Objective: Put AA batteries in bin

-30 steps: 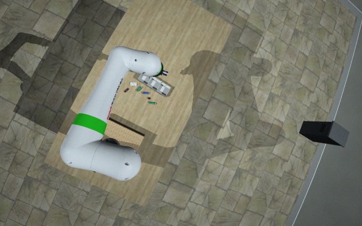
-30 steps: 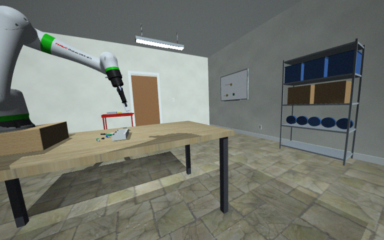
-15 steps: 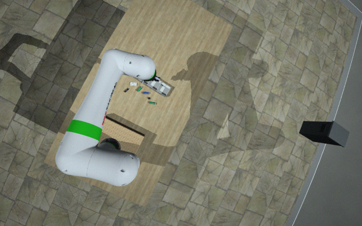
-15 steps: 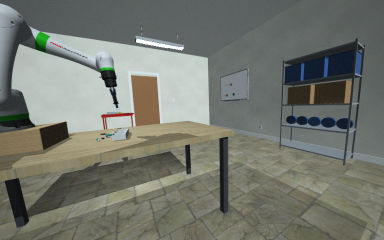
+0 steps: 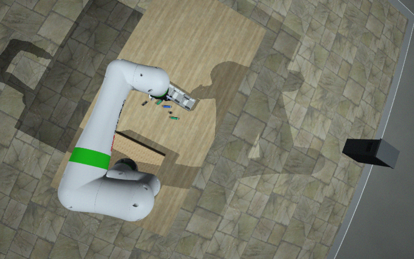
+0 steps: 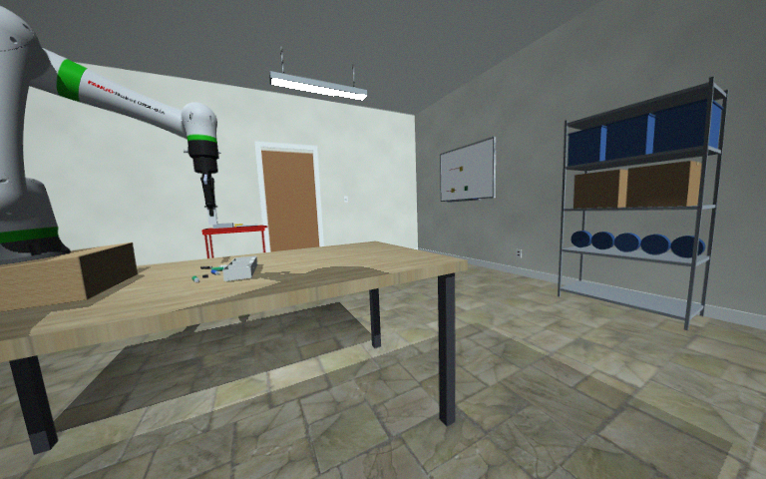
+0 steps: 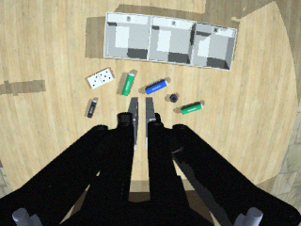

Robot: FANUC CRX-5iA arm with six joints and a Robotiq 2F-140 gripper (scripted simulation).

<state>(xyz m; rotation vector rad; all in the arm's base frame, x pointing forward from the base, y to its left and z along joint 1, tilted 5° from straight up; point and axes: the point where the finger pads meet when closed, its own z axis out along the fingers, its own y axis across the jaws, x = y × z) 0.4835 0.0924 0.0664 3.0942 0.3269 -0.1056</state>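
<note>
Now: the grey bin 200 mm below my hand, 100 mm ahead of it and 40 mm to the right of it. From my hand the other things lie so: blue AA battery (210 mm below, 30 mm to the right); then white domino (220 mm below, 90 mm to the left, 10 mm behind); then small black round part (220 mm below, 70 mm to the right, 20 mm behind).
</note>
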